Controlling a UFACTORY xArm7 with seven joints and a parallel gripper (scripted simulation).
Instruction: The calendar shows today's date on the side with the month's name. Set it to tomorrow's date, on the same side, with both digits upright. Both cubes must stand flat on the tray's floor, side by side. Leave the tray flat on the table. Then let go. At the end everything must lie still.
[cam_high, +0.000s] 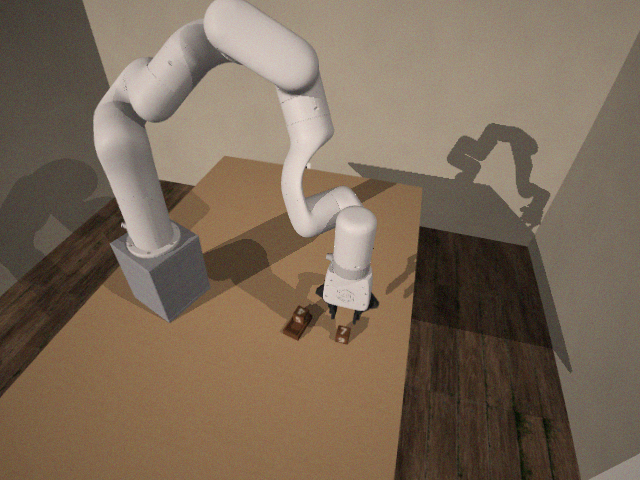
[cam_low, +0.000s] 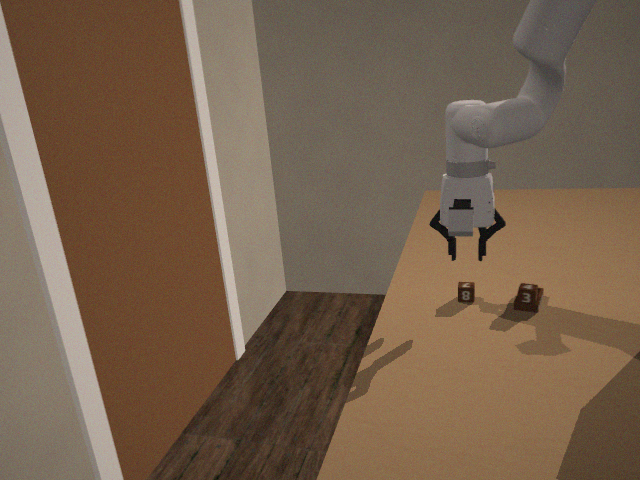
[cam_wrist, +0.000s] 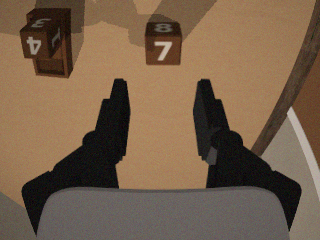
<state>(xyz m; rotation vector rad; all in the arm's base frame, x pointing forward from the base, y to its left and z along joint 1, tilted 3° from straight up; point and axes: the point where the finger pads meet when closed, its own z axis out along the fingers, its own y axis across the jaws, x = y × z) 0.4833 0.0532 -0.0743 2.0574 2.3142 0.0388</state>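
Right now the digit cube is 90 mm below my hand. Also, from my hand: brown calendar tray: 120 mm behind, 10 mm to the right, 100 mm below.
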